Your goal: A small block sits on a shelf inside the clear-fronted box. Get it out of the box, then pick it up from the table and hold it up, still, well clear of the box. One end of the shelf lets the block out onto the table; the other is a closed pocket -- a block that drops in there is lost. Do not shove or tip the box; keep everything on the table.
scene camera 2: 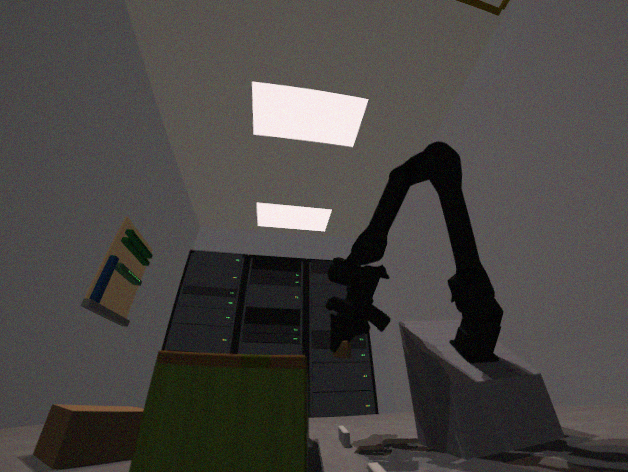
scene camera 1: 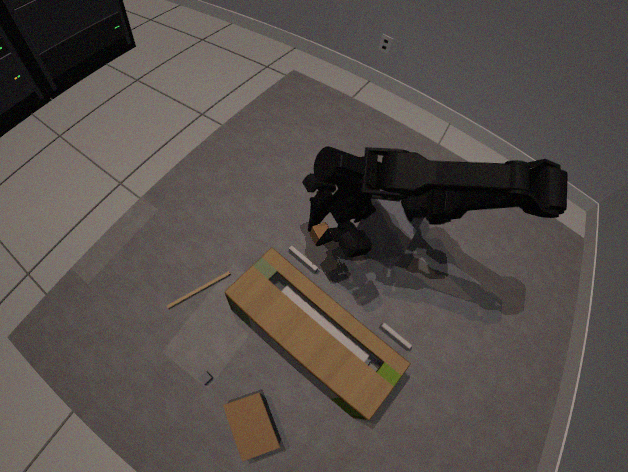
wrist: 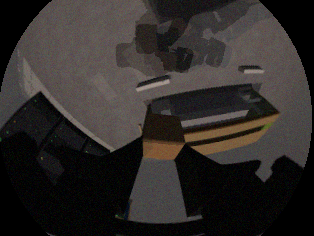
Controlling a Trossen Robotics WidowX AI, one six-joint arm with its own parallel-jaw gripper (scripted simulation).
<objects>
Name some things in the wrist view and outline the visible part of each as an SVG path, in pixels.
My gripper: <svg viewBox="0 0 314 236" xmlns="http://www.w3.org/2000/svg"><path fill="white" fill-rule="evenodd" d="M0 142L5 169L13 189L39 226L47 234L55 236L194 236L204 232L205 235L201 236L262 235L289 203L305 169L283 154L277 161L274 159L274 165L270 167L273 174L266 182L262 182L255 174L259 169L259 163L262 163L257 159L220 165L205 157L200 151L197 153L185 143L174 158L184 198L185 214L202 215L204 219L166 224L132 222L117 219L114 215L116 212L125 214L136 182L134 179L141 165L144 134L129 145L105 155L88 154L84 151L81 153L71 147L56 146L55 154L65 170L57 177L56 181L59 183L56 186L52 185L48 175L41 170L41 165L36 159L39 146L32 137L25 134L25 131L9 135L9 138L3 138Z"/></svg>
A long wooden box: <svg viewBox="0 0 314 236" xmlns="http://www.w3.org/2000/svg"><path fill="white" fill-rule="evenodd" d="M279 111L269 101L266 101L262 95L259 95L257 91L247 86L238 87L238 91L201 95L201 97L196 95L196 97L174 99L174 101L161 99L161 101L152 102L148 106L144 130L142 130L141 135L144 134L148 114L172 115L172 117L180 117L186 145L192 147L197 153L200 151L201 154L220 153L220 151L232 150L235 147L249 145L251 142L257 142L262 137L262 134L266 133L269 126L273 125L274 121L277 121ZM169 75L168 77L158 78L156 81L138 83L136 86L137 93L138 91L153 89L153 87L170 83ZM238 67L238 70L245 74L265 73L262 67Z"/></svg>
A block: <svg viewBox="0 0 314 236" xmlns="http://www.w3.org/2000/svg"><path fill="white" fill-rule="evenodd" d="M148 114L144 137L142 137L142 157L153 159L176 158L182 146L185 145L184 129L182 129L180 117Z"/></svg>
</objects>
